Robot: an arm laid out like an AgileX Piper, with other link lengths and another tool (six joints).
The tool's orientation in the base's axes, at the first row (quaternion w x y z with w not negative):
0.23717, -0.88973, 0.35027, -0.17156
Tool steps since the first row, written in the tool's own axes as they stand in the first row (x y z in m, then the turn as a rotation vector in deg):
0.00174, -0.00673, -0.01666, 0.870, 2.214, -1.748
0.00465, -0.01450, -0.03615, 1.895, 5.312, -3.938
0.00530, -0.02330, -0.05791, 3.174, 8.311, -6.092
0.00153, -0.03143, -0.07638, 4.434, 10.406, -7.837
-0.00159, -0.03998, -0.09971, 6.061, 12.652, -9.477
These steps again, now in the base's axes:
-0.00300, -0.00193, 0.01770, -1.419, -2.562, 0.369
-0.00595, -0.00488, 0.03846, -3.417, -5.935, 0.647
-0.01099, -0.00625, 0.06136, -5.168, -9.412, 0.983
-0.01791, -0.00395, 0.08055, -6.249, -12.172, 1.469
-0.02645, -0.00331, 0.10408, -7.107, -15.256, 1.836

